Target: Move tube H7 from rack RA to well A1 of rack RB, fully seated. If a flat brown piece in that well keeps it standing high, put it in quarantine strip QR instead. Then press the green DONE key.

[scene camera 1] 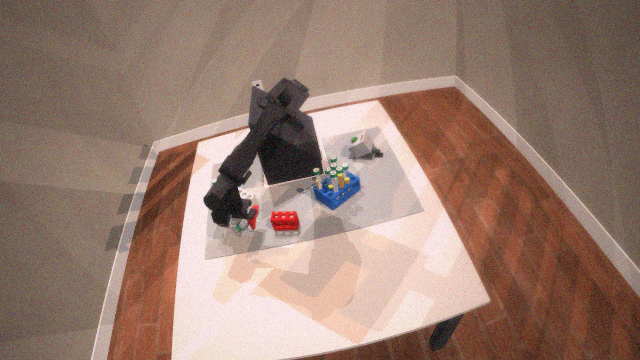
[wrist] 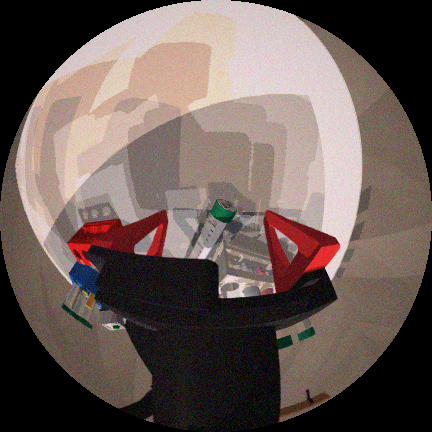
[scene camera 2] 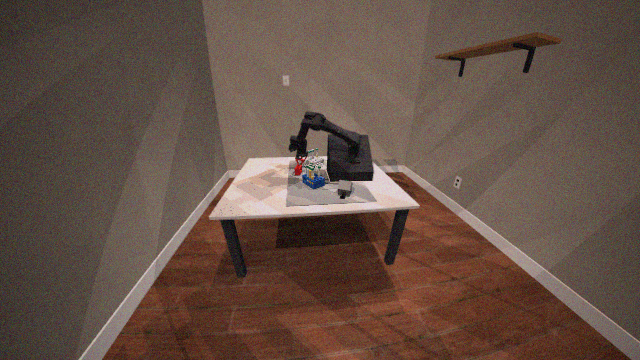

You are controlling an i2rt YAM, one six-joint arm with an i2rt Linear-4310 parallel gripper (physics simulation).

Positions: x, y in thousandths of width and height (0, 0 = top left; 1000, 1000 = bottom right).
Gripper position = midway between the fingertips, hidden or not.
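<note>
The gripper (wrist: 499, 499) is holding nothing, it's open, and there's a grey mat (wrist: 603, 353) to be seen as well.
</note>
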